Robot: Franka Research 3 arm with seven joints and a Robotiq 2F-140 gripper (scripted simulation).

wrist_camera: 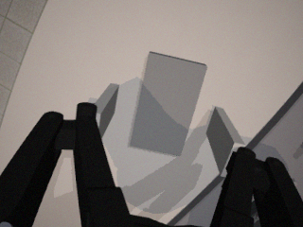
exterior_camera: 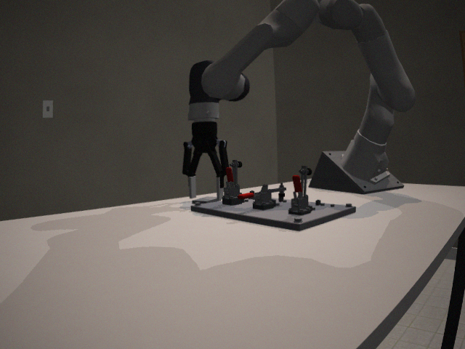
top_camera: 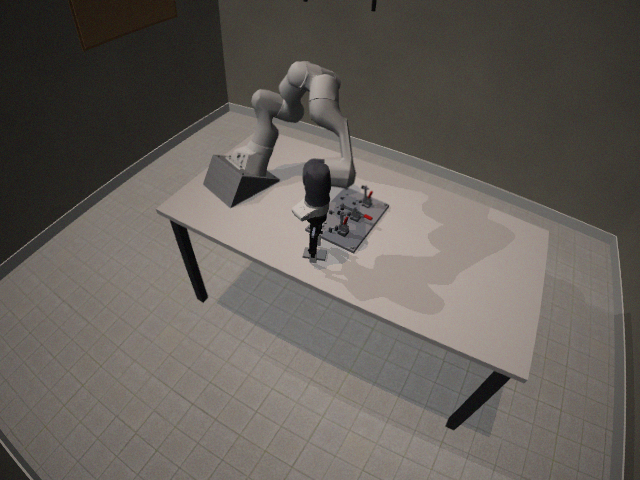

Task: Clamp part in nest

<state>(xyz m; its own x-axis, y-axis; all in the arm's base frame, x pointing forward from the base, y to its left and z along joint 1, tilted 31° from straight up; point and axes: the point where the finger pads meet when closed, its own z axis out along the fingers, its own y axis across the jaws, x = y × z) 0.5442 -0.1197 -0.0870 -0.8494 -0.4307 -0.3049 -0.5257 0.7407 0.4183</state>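
My hand is 3 cm above the grey block part. The rest, counted from my hand: fixture: 26 cm to the left, 4 cm behind, 3 cm below.
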